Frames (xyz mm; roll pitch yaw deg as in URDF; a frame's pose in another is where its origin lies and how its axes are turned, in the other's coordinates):
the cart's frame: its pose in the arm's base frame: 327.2 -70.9 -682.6 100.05 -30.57 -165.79
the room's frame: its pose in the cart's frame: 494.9 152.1 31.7 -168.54 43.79 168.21
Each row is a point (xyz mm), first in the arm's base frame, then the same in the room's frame.
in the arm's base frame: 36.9 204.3 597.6
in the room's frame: -198.4 920.0 -173.1
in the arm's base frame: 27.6 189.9 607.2
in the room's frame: -201.3 926.7 -154.9
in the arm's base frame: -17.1 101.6 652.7
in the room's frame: -206.6 957.4 -50.5
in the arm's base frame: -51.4 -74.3 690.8
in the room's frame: -162.2 976.8 126.2
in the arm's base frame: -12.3 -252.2 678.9
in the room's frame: -45.5 960.1 265.6
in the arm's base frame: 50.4 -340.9 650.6
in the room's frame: 53.6 937.6 313.2
